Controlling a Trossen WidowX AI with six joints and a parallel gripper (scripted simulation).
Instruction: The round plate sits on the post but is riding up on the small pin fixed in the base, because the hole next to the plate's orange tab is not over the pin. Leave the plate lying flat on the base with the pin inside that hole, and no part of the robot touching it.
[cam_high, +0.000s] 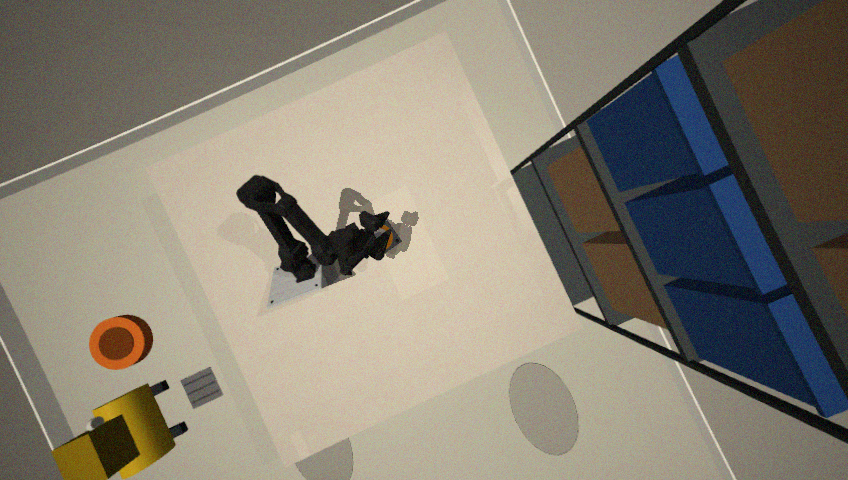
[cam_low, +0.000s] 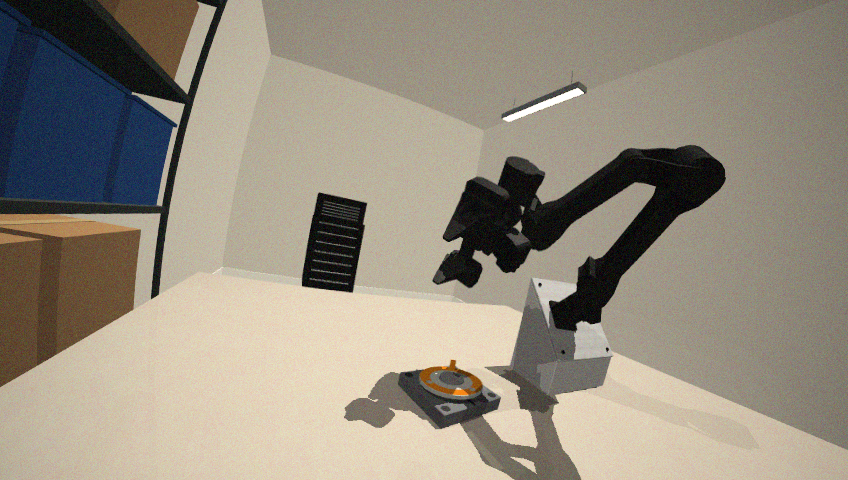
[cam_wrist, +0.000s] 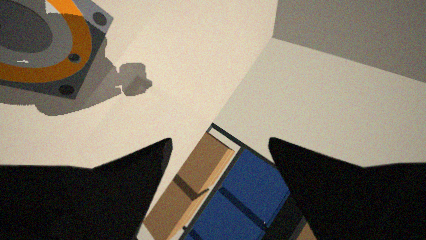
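The round plate is 8 cm behind my gripper tip, 5 cm to the right of it and 19 cm below it.
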